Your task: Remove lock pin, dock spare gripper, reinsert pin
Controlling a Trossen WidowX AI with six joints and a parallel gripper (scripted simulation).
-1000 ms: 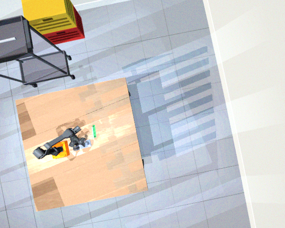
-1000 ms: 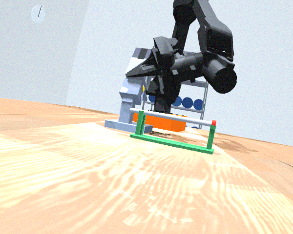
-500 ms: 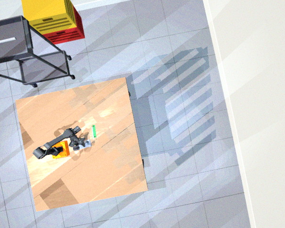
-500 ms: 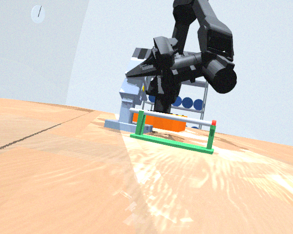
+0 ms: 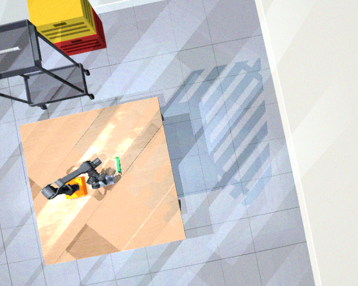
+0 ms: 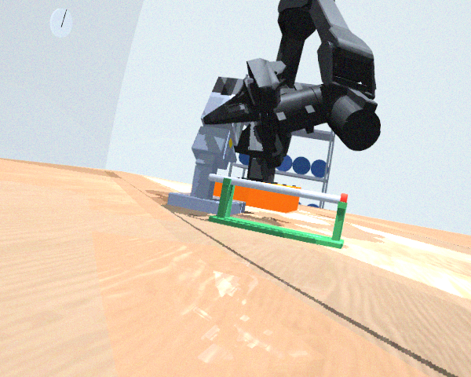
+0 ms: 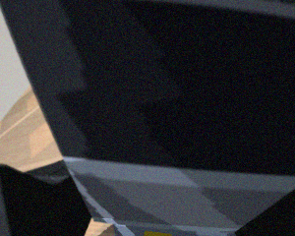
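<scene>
Now: gripper tip 3 cm below the spare gripper, 2 cm past it and 1 cm to the right of it. From my gripper tip the other things lie so: green cradle: 14 cm to the left, 10 cm ahead, 8 cm below; mount: 5 cm below, 2 cm to the left.
</scene>
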